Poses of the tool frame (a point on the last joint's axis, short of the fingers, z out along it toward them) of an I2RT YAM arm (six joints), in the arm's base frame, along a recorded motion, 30 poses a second.
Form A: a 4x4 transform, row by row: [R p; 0 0 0 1], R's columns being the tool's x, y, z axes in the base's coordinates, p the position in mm. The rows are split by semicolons.
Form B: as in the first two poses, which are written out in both.
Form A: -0.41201 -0.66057 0.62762 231.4; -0.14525 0.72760 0.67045 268.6; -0.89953 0.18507 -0.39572 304.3; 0 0 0 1
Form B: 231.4 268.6 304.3 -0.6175 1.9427 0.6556
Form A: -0.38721 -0.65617 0.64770 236.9; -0.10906 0.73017 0.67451 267.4; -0.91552 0.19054 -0.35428 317.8; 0 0 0 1
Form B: 236.9 267.4 317.8 -0.5893 1.9034 0.6662
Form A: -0.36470 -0.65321 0.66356 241.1; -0.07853 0.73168 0.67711 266.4; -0.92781 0.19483 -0.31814 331.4; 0 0 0 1
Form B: 241.1 266.4 331.4 -0.5665 1.8691 0.6750
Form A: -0.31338 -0.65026 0.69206 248.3; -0.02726 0.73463 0.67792 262.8; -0.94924 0.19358 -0.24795 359.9; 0 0 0 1
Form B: 248.3 262.8 359.9 -0.5311 1.7997 0.6831
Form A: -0.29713 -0.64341 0.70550 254.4; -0.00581 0.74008 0.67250 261.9; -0.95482 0.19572 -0.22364 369.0; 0 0 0 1
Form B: 254.4 261.9 369.0 -0.5106 1.7780 0.6828
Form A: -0.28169 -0.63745 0.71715 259.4; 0.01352 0.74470 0.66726 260.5; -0.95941 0.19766 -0.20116 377.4; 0 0 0 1
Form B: 259.4 260.5 377.4 -0.4923 1.7577 0.6825
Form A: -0.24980 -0.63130 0.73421 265.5; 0.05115 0.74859 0.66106 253.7; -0.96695 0.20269 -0.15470 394.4; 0 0 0 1
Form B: 265.5 253.7 394.4 -0.4621 1.7152 0.6881
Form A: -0.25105 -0.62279 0.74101 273.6; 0.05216 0.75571 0.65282 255.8; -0.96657 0.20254 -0.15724 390.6; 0 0 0 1
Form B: 273.6 255.8 390.6 -0.4533 1.7190 0.6795
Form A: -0.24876 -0.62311 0.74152 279.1; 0.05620 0.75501 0.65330 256.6; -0.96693 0.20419 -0.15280 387.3; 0 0 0 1
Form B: 279.1 256.6 387.3 -0.4509 1.7151 0.6820
